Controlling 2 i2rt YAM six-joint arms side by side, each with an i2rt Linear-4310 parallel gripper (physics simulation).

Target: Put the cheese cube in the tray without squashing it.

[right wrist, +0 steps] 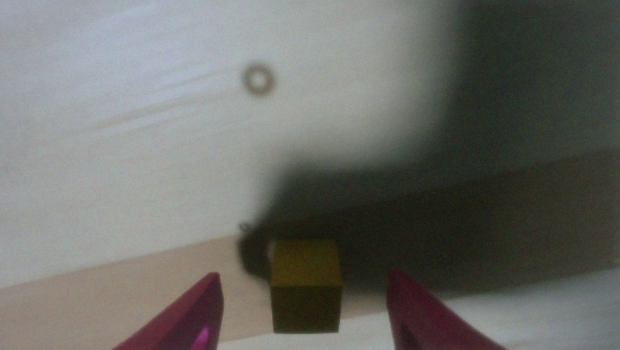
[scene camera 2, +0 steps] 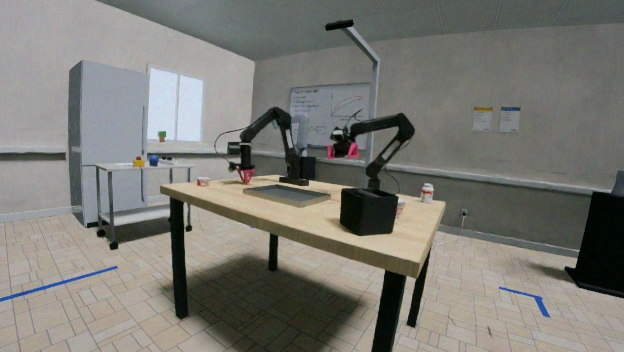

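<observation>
The yellow cheese cube (right wrist: 306,286) stands on the wooden table in the right wrist view, low and centred. My right gripper (scene camera 2: 246,181) (right wrist: 305,285) is partly open and low over the table, its pink fingers on either side of the cube with a gap at each side. In scene camera 2 the cube cannot be made out at the fingertips. The grey tray (scene camera 2: 315,201) lies flat on the table, to the right of the right gripper in scene camera 2. My left gripper (scene camera 2: 343,151) is open and empty, raised above the table's far side.
A black bin (scene camera 2: 368,215) stands near the table's front right, with a partly hidden white-and-red item (scene camera 2: 400,206) behind it. A white bottle (scene camera 2: 426,193) stands at the right edge. A small red-and-white tub (scene camera 2: 203,181) stands at the table's left.
</observation>
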